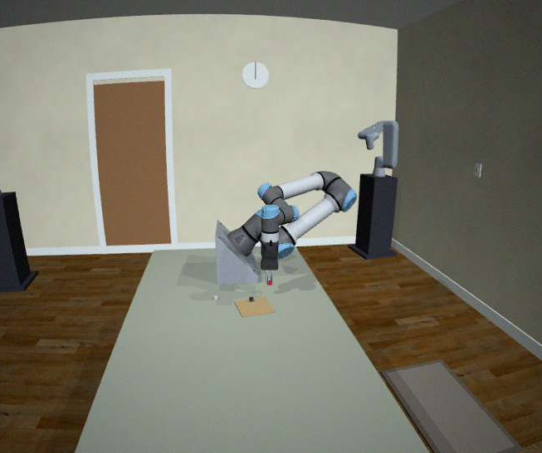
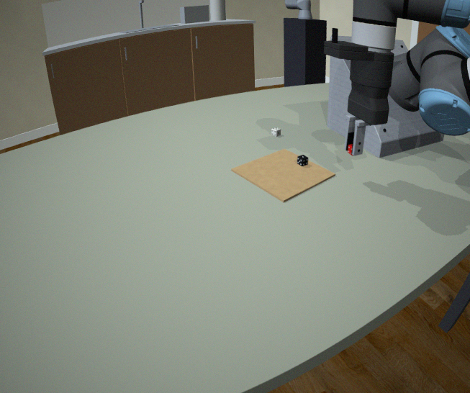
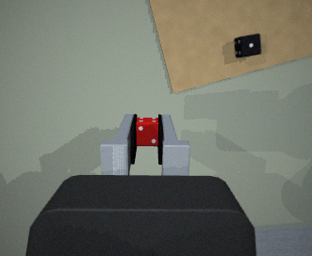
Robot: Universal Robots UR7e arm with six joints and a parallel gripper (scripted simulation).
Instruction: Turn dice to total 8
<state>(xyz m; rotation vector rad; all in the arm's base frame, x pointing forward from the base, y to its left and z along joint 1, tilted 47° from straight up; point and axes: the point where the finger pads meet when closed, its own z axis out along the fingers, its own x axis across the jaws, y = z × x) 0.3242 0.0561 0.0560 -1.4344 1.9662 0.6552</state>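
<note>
The tan mat lies 90 mm ahead of my hand, 90 mm to the right of it and 70 mm below it. Round my hand: white die 20 mm behind, 240 mm to the right, 70 mm below; red die 10 mm below.
</note>
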